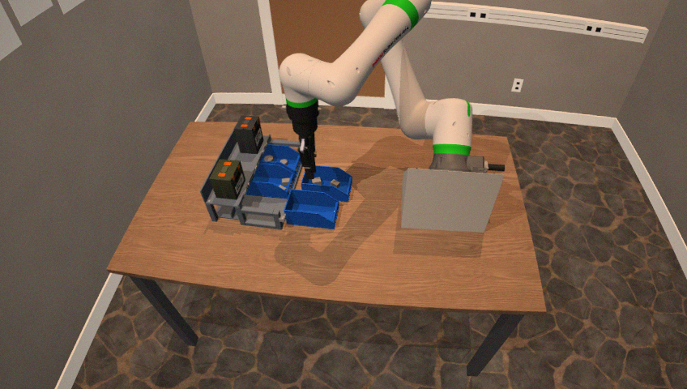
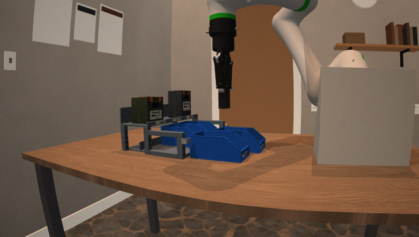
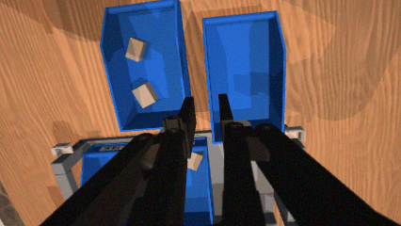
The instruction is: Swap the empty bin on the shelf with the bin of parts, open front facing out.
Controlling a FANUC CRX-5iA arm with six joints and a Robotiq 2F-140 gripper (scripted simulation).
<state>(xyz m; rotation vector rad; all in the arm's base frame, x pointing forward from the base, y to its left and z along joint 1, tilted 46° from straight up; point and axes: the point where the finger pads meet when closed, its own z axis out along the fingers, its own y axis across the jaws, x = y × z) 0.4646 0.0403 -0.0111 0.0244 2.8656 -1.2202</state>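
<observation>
Right now the tan part is 60 mm behind my hand, 110 mm to the right of it and 180 mm below it. Also, from my hand: black box 280 mm ahead, 190 mm to the right, 20 mm below; then grey shelf 210 mm ahead, 70 mm to the right, 120 mm below.
</observation>
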